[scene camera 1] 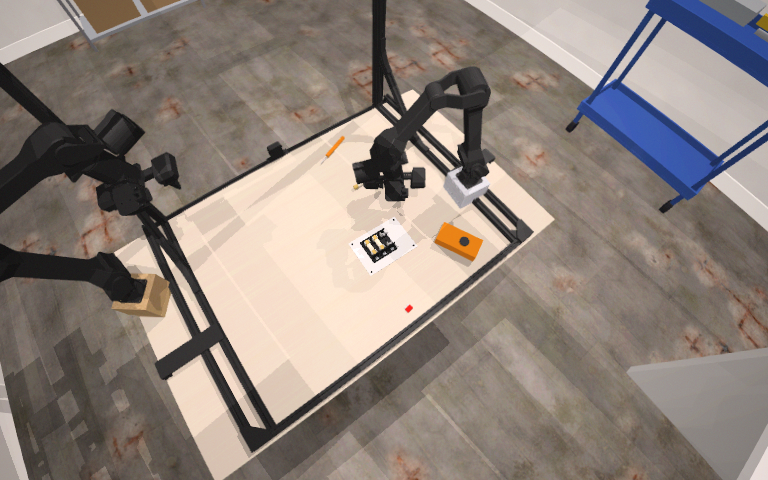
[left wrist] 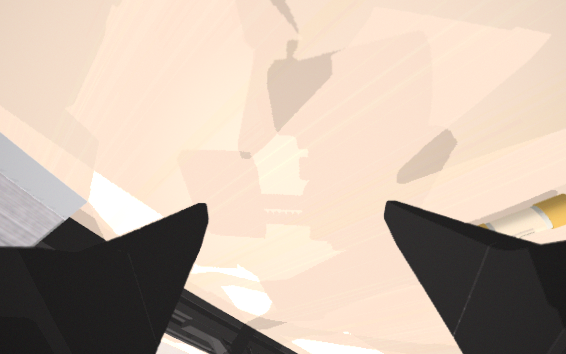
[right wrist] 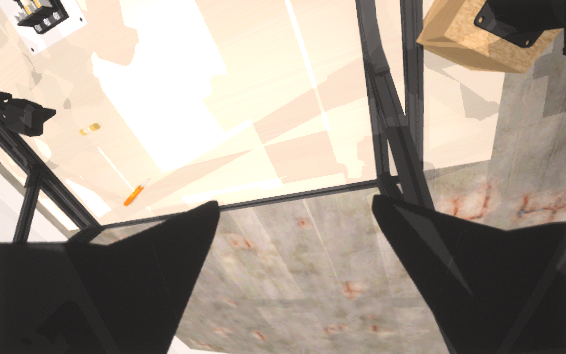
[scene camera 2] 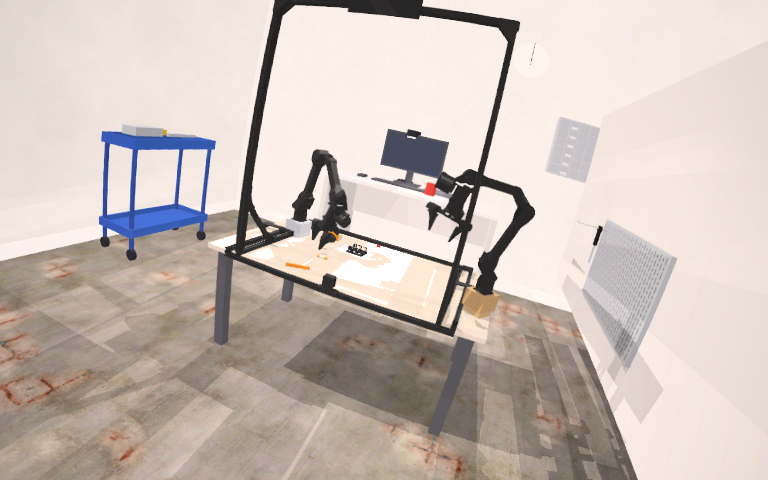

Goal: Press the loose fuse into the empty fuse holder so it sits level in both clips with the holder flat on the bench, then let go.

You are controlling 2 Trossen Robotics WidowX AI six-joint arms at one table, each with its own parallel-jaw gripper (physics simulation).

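Frame: origin at the left arm's base, x ahead, y right, z down, level; metres.
Where they show: left gripper, fingertip midpoint: (left wrist: 297, 210) (scene camera 2: 315, 244); right gripper, fingertip midpoint: (scene camera 1: 164, 195) (right wrist: 296, 204) (scene camera 2: 438, 236); left arm's base at its link origin: (scene camera 1: 469, 178) (scene camera 2: 299, 219); right arm's base at its link origin: (scene camera 1: 133, 290) (scene camera 2: 483, 291).
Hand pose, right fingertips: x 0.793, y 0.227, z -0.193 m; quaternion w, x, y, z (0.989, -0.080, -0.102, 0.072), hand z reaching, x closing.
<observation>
Things, the pixels of their top centre, and the offset from my right fingertips.
- loose fuse at its top centre: (left wrist: 525, 236) (right wrist: 86, 130) (scene camera 2: 322, 255) dy -0.039, dx -0.502, dz +0.255 m
- orange box at its top centre: (scene camera 1: 460, 238) dy -0.374, dx -0.662, dz +0.236 m
- orange-handled tool at its top centre: (right wrist: 134, 194) (scene camera 1: 331, 149) (scene camera 2: 302, 265) dy +0.138, dx -0.483, dz +0.257 m
- small red block at its top centre: (scene camera 1: 408, 307) (scene camera 2: 378, 245) dy -0.468, dx -0.422, dz +0.261 m
The loose fuse (scene camera 2: 322, 256) (left wrist: 525, 222) (right wrist: 90, 129), pale with yellow end caps, lies on the bench; in scene camera 1 one end of the fuse (scene camera 1: 356, 186) shows beside the left arm. The black fuse holder (scene camera 1: 378, 245) (scene camera 2: 356, 249) (right wrist: 42, 15) sits on a white plate (scene camera 1: 403, 243) (right wrist: 57, 37), with two fuses in it and an empty pair of clips. My left gripper (scene camera 1: 406, 186) (scene camera 2: 318, 243) (left wrist: 297, 210) is open and empty above the bench; the fuse lies outside its fingers, partly hidden by one. My right gripper (scene camera 1: 158, 198) (scene camera 2: 441, 234) (right wrist: 296, 204) is open and empty, high up and away from the holder.
An orange box (scene camera 1: 450, 234) with a black knob stands near the left arm's base. An orange-handled tool (scene camera 1: 334, 146) (scene camera 2: 297, 265) (right wrist: 134, 195) lies near the bench edge. A small red block (scene camera 1: 408, 308) (scene camera 2: 378, 245) lies near the opposite edge. Black frame bars border the bench.
</observation>
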